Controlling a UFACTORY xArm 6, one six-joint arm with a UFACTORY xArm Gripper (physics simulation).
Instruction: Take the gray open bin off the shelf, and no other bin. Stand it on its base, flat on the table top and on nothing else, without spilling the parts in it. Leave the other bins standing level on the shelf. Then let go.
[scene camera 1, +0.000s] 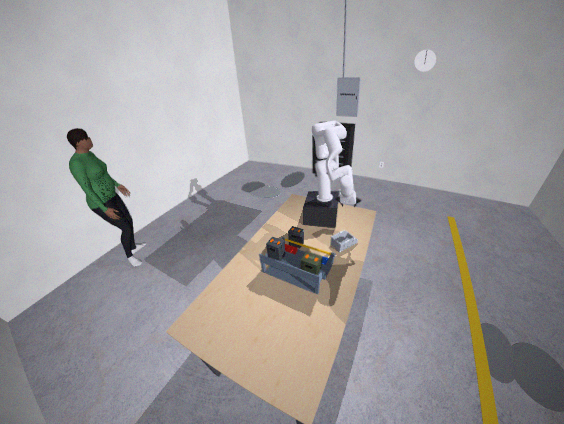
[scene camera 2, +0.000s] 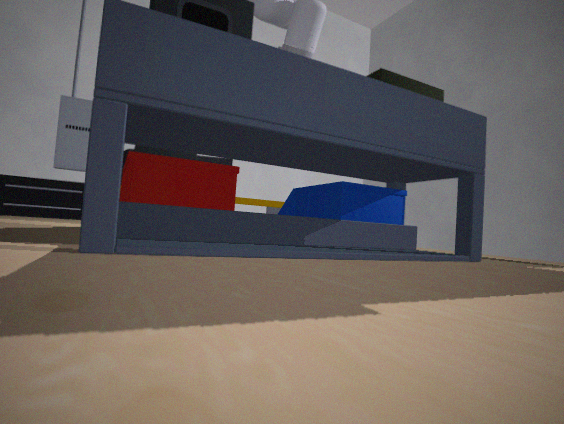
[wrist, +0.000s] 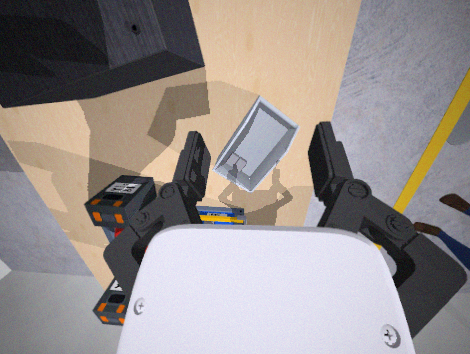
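Seen in the pictures: gripper, fingertip midpoint: (scene camera 1: 348, 205) (wrist: 256, 140); arm's base, link origin: (scene camera 1: 324, 197).
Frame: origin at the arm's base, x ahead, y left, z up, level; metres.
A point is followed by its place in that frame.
The gray open bin (scene camera 1: 344, 241) @(x 0.244, y 0.246, z -0.178 m) (wrist: 262, 142) @(x 0.269, y 0.268, z -0.178 m) stands on its base on the table top (scene camera 1: 260, 325) @(x 1.042, y 0.034, z -0.180 m) (wrist: 280, 45) @(x 0.083, y 0.284, z -0.181 m), beside and apart from the shelf (scene camera 1: 290, 276) @(x 0.692, y 0.031, z -0.174 m) (scene camera 2: 290, 80) @(x 0.735, y -0.018, z -0.042 m). Small gray parts (wrist: 237, 160) @(x 0.312, y 0.210, z -0.167 m) lie inside it at one end. My gripper (scene camera 1: 351, 203) @(x 0.184, y 0.230, z 0.094 m) (wrist: 256, 140) @(x 0.184, y 0.230, z 0.094 m) is open and empty, high above the table; the bin shows between its fingers in the wrist view, well below them. The red bin (scene camera 1: 291, 249) @(x 0.484, y -0.066, z -0.167 m) (scene camera 2: 180, 180) @(x 0.644, y -0.079, z -0.120 m) and the blue bin (scene camera 1: 325, 260) @(x 0.488, y 0.184, z -0.164 m) (scene camera 2: 350, 202) @(x 0.649, y 0.115, z -0.123 m) look level on the shelf. The contact under the gray bin is too small to see.
Two dark toolboxes (scene camera 1: 275, 248) @(x 0.692, y -0.056, z 0.030 m) (scene camera 1: 295, 236) @(x 0.438, y -0.054, z -0.080 m) and a green one (scene camera 1: 311, 263) @(x 0.700, y 0.167, z 0.016 m) stand at the shelf. A yellow bar (scene camera 1: 312, 247) @(x 0.456, y 0.078, z -0.116 m) (wrist: 220, 219) @(x 0.457, y 0.172, z -0.116 m) crosses its bin side. The black robot base (scene camera 1: 320, 214) @(x 0.148, y 0.020, z -0.063 m) (wrist: 185, 40) @(x 0.096, y 0.136, z -0.078 m) is behind the bin. A person in green (scene camera 1: 95, 175) stands left of the table.
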